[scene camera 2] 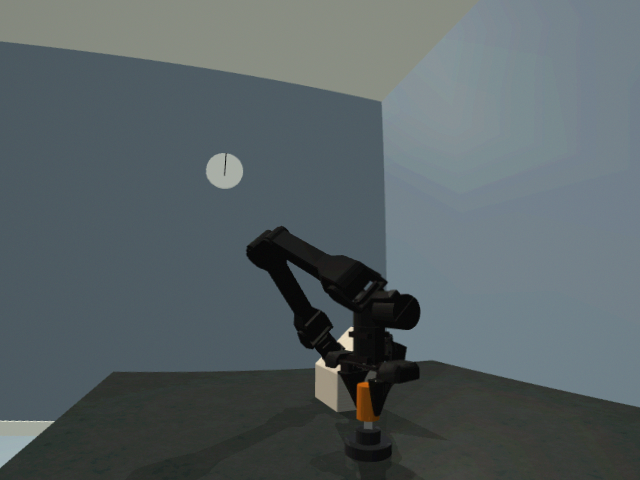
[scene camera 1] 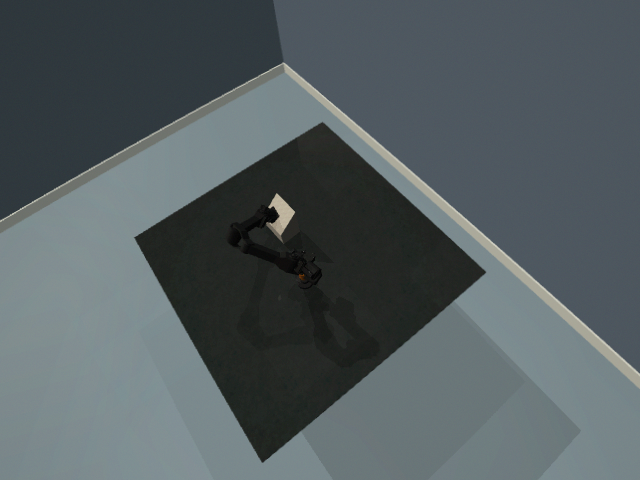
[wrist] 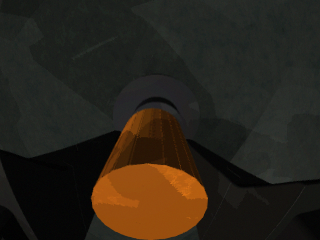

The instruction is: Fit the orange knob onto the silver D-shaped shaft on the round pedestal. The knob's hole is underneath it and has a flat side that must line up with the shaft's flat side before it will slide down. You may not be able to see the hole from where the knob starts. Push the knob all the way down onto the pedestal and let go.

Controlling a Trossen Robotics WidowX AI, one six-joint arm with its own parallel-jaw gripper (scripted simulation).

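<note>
An orange knob (wrist: 150, 178) is carried by the gripper (scene camera 2: 368, 412), (wrist: 152, 142). A round dark pedestal (wrist: 162, 92) can be seen as well.
</note>
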